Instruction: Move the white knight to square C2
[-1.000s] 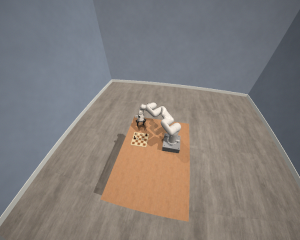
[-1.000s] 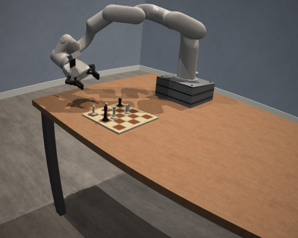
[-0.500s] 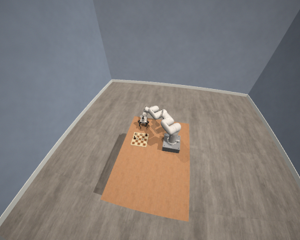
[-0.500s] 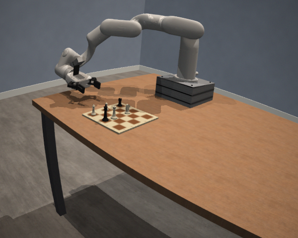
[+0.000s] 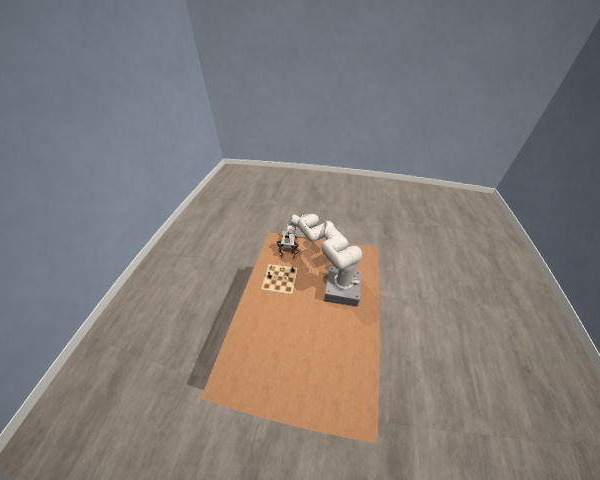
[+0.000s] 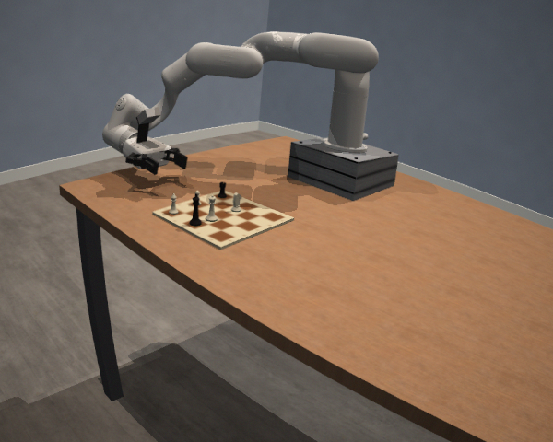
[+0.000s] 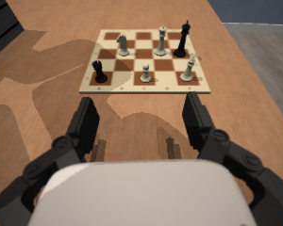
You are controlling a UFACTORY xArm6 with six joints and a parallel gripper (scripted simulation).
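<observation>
My hand is 20 cm to the right of the pale chess piece, 5 cm above it and 3 cm past it. Also, from my hand: black rook 12 cm to the left, 7 cm behind, 5 cm below; then chessboard 20 cm to the left, 7 cm below, 1 cm ahead; then small white piece 12 cm to the left, 5 cm below, 1 cm ahead.
</observation>
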